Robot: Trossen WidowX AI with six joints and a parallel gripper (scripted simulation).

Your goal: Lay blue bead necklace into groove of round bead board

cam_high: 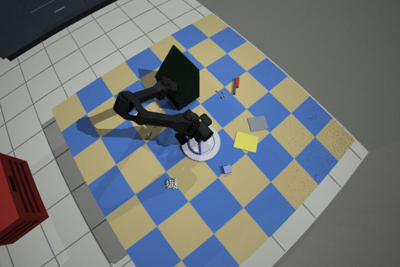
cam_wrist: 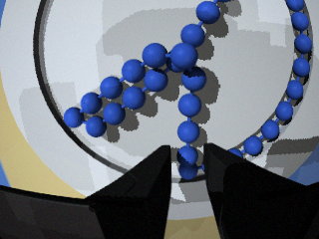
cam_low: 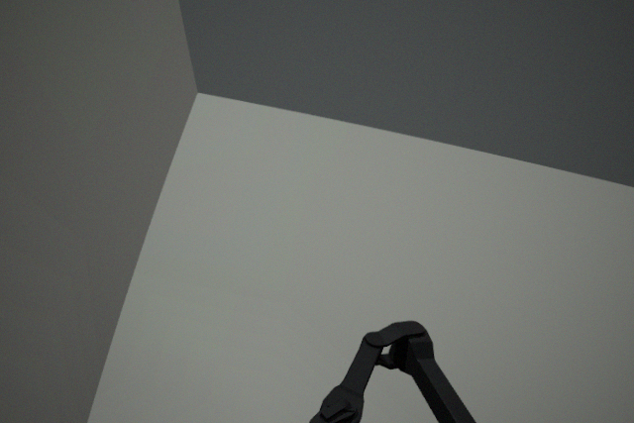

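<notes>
Now: gripper tip 5 cm short of the round white bead board, 1 cm to the right of it and 1 cm above it. The rest, counted from my gripper tip: small blue cube 24 cm ahead, 4 cm to the left, 1 cm below; then grey square 33 cm to the left, 13 cm ahead, 1 cm below; then yellow pad 21 cm to the left, 18 cm ahead, 1 cm below.
</notes>
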